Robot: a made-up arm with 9 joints.
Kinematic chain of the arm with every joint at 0, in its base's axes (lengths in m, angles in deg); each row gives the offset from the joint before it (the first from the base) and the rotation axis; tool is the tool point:
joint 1: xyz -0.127 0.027 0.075 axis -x
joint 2: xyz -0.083 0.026 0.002 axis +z
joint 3: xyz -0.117 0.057 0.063 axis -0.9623 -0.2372 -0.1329
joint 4: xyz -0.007 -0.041 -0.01 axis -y
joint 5: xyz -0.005 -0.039 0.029 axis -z
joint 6: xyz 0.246 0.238 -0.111 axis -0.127 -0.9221 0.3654
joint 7: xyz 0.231 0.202 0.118 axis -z
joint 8: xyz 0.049 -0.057 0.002 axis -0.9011 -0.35 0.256
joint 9: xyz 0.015 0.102 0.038 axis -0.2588 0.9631 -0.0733
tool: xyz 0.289 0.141 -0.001
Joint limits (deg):
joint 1: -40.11..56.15
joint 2: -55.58..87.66
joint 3: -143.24..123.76
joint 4: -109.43..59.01
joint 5: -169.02..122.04
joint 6: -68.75..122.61
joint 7: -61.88..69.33
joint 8: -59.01..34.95
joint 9: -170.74..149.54
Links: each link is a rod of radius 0.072 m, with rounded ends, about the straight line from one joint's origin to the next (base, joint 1, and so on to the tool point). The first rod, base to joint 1, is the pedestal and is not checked.
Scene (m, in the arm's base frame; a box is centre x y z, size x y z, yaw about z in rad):
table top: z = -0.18
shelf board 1: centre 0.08 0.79 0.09 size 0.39 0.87 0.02 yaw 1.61
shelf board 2: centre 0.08 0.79 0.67 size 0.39 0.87 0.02 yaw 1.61
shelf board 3: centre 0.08 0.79 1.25 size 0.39 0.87 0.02 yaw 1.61
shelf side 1: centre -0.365 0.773 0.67 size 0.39 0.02 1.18 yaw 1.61
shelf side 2: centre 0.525 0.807 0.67 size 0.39 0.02 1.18 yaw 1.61
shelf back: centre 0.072 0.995 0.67 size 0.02 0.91 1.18 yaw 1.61
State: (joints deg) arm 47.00 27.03 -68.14 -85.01 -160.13 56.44 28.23 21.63 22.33
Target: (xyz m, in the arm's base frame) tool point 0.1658 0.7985 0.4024
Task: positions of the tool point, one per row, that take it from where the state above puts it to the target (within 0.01 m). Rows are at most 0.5 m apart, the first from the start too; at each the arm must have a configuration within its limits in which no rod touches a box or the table.
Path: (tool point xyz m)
1: 0.4841 -0.0085 0.5143
2: 0.4068 0.4327 0.5354
3: 0.1658 0.7985 0.4024

